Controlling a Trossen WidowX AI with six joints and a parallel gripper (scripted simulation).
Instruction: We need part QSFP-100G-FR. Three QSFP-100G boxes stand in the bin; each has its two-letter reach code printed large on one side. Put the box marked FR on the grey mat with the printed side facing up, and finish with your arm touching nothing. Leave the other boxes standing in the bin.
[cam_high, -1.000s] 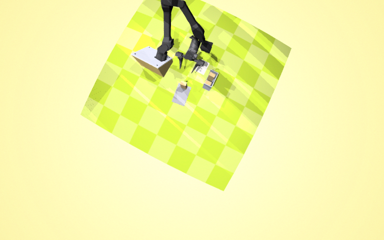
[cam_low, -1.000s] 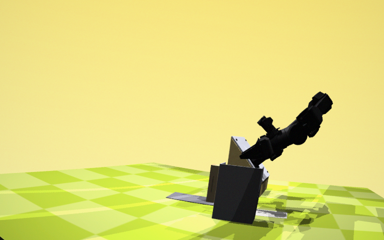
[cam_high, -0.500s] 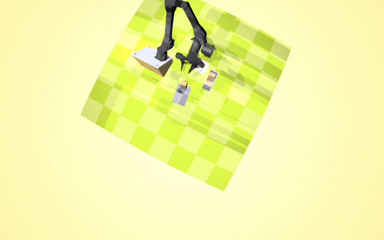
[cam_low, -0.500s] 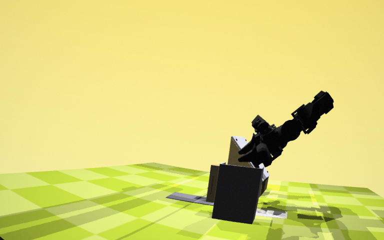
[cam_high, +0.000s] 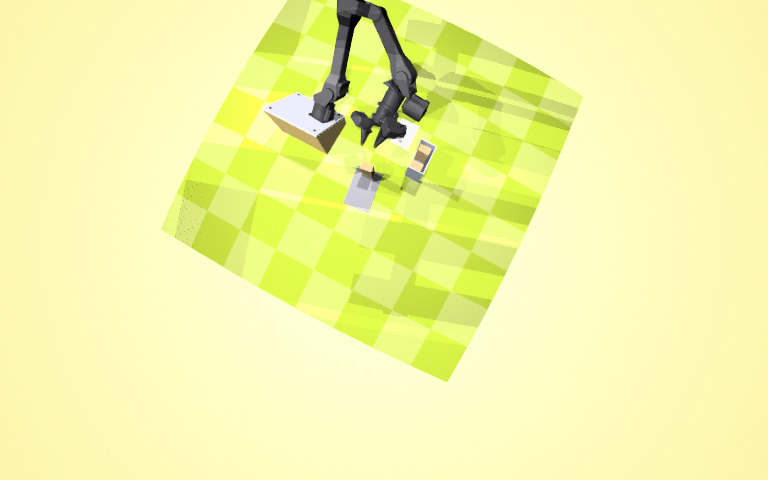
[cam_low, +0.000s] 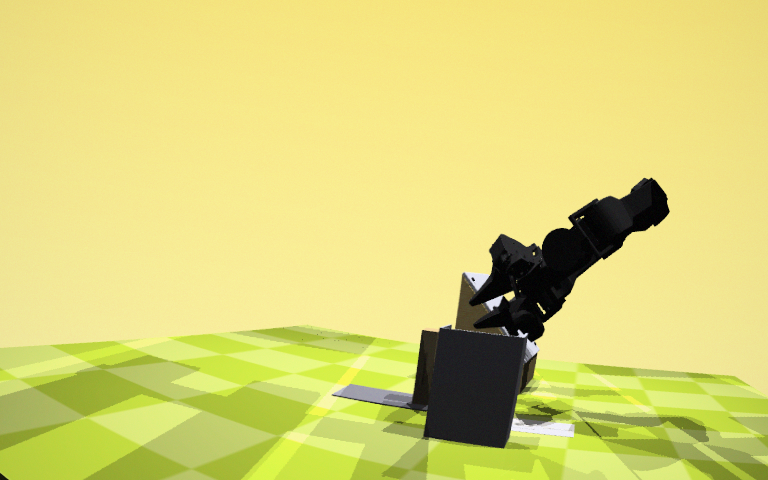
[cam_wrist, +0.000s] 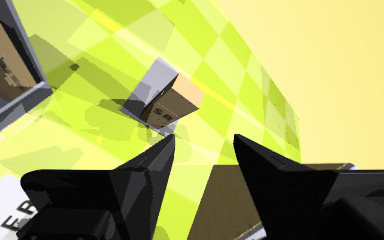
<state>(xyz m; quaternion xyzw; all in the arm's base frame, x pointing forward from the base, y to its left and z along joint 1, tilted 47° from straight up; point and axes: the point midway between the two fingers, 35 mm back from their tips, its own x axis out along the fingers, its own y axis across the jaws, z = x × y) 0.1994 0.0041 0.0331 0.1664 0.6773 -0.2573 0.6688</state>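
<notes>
My gripper tip is 50 mm short of the grey mat, 110 mm to the left of it and 150 mm above it. Also, from my gripper tip: thin white slab: 50 mm ahead, 150 mm to the left, 150 mm below.
</notes>
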